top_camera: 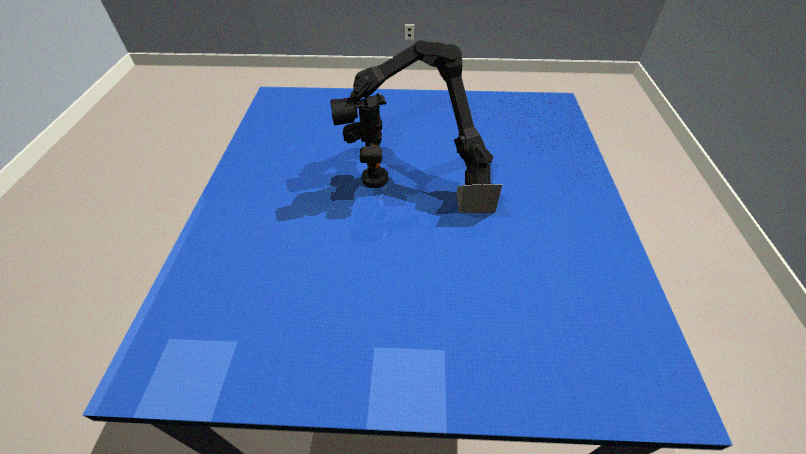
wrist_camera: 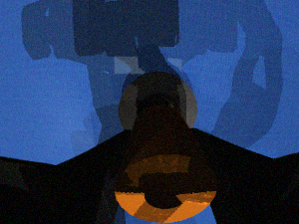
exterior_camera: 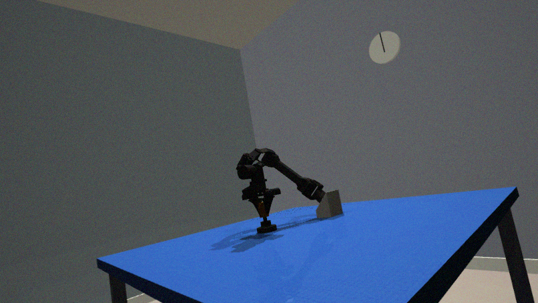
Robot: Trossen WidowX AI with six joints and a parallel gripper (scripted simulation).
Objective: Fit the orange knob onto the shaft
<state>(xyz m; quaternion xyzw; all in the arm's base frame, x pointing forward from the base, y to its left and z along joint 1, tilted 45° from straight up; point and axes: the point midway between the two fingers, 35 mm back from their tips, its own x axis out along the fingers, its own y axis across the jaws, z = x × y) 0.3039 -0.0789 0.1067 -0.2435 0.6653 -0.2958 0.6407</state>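
The orange knob lies 20 mm above my gripper tip. The rest, counted from my gripper tip: dark round pedestal (40 mm below).
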